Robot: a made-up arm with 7 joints.
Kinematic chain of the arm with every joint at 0, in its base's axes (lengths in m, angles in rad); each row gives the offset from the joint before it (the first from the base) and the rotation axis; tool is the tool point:
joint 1: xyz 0 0 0.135 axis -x
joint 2: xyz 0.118 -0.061 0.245 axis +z
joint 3: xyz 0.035 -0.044 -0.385 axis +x
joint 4: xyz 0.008 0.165 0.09 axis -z
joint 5: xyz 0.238 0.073 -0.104 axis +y
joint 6: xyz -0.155 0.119 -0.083 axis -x
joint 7: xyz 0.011 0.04 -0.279 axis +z
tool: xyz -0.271 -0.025 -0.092
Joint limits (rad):
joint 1: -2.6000..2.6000
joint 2: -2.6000..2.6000
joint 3: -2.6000..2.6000
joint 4: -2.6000..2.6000
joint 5: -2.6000..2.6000
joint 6: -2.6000..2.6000
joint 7: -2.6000..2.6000
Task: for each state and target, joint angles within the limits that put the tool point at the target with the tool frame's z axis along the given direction. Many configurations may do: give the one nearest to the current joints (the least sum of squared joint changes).
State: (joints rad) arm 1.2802 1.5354 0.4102 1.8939 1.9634 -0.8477 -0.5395
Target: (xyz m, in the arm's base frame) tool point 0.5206 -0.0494 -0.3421 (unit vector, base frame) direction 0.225 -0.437 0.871
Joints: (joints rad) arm 1.7836 1.7282 0.7403 2.1144 2.0045 -0.4325 -0.8251
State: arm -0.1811 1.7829 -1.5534 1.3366 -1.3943 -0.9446 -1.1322
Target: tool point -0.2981 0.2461 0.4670 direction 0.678 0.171 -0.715
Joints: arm -0.2756 2.4178 -2.0961 1.9345 -1.5718 -0.9198 -1.6112
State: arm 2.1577 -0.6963 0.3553 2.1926 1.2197 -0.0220 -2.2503
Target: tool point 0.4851 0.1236 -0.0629 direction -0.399 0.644 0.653
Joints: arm 2.5342 -0.1882 -0.3042 2.4132 2.1140 0.5204 -1.6100
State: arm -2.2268 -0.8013 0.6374 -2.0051 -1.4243 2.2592 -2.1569
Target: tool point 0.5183 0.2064 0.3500 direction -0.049 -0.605 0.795
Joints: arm -2.4219 -0.7650 -0.1949 -1.8241 -1.4948 2.6000 -1.9075
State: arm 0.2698 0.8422 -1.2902 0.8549 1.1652 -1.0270 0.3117
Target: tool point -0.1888 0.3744 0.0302 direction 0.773 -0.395 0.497
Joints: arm 0.0644 0.7245 -0.5849 0.9254 1.6417 -0.3431 0.6223
